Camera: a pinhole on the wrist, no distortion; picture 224 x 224 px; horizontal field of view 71.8 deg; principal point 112.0 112.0 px. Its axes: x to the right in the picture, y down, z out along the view. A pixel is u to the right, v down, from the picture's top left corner.
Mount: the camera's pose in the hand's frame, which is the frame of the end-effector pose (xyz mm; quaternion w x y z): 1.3 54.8 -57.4 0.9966 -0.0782 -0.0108 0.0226
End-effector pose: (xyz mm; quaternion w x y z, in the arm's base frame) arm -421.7 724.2 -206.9 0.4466 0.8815 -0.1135 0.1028
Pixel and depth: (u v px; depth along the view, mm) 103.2 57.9 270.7
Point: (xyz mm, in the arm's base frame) -420.5 542.5 -339.7
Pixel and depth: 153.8 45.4 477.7
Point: -244.9 385.6 -483.1
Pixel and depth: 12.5 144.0 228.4
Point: -593.0 537.8 -242.5
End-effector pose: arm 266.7 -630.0 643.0 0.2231 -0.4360 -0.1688 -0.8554
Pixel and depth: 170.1 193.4 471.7
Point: 637.3 -807.9 1016.6
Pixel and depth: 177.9 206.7 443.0
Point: 620.1 -841.7 1009.7
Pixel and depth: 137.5 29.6 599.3
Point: 522.4 -232.9 1038.7
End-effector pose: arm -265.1 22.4 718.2 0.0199 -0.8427 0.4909 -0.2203
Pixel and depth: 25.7 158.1 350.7
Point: -413.6 41.5 351.7
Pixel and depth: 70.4 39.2 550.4
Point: -23.1 114.5 223.6
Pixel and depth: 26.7 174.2 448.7
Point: -476.8 28.8 233.9
